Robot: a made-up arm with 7 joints.
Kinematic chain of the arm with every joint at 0, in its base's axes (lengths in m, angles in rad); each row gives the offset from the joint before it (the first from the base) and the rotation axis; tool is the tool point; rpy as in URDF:
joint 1: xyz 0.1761 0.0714 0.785 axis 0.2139 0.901 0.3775
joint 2: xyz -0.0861 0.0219 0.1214 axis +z
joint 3: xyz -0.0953 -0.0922 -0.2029 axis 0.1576 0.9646 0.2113
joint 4: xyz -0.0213 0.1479 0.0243 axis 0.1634 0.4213 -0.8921
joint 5: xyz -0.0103 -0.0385 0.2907 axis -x
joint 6: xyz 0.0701 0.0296 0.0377 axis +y
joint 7: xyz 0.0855 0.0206 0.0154 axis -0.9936 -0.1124 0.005
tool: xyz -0.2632 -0.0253 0.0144 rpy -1.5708 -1.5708 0
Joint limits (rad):
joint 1: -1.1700..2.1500
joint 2: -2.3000..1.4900
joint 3: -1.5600..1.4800
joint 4: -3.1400..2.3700
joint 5: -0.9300..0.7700
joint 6: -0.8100..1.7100
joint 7: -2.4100..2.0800
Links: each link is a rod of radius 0.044 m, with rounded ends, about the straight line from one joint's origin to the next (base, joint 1, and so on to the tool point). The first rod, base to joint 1, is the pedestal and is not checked.
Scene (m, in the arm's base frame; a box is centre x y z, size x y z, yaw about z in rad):
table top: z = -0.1
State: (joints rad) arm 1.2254 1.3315 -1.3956 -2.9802 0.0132 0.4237 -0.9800
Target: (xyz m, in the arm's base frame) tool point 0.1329 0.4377 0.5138
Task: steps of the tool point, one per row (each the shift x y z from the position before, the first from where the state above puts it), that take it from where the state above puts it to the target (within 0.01 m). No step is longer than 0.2 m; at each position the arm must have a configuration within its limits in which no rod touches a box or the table.
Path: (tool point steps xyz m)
1: -0.0759 -0.0440 0.1274
2: -0.1246 0.0216 0.0948
3: -0.1382 0.0856 0.0373
4: -0.1115 0.1357 -0.0265
5: -0.0511 0.1628 -0.0774
6: 0.0276 0.1629 -0.1007
7: 0.1042 0.1377 -0.0903
8: 0.1589 0.0942 -0.0497
9: 0.1785 0.0423 0.0088

